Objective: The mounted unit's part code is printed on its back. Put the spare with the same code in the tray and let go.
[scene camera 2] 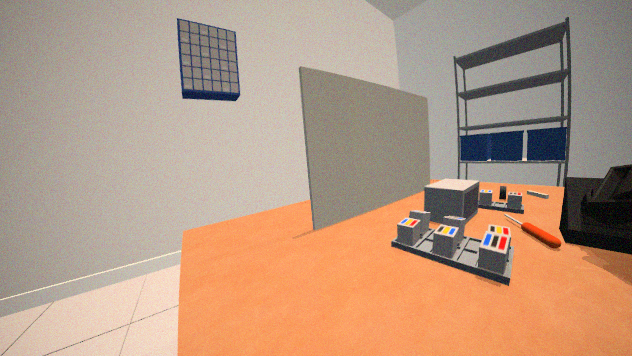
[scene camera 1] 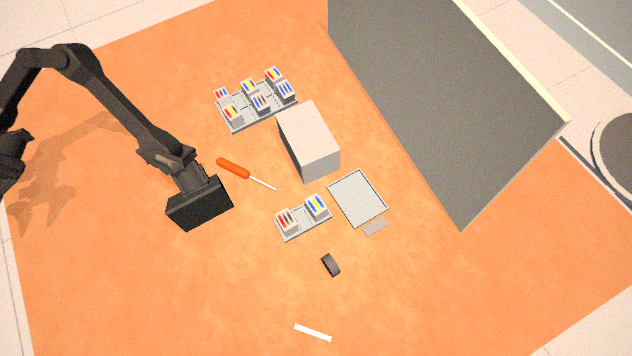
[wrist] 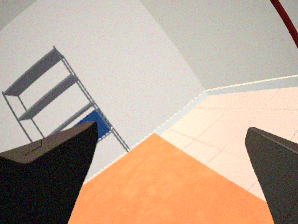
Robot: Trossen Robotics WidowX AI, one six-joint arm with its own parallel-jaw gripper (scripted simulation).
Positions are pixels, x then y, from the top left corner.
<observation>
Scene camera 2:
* grey box: 449,197
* grey panel: 367,145
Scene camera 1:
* rack: 305,222
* grey tray: 355,195
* grey box: 315,153
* grey panel: 471,117
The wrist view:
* my gripper: 175,133
</observation>
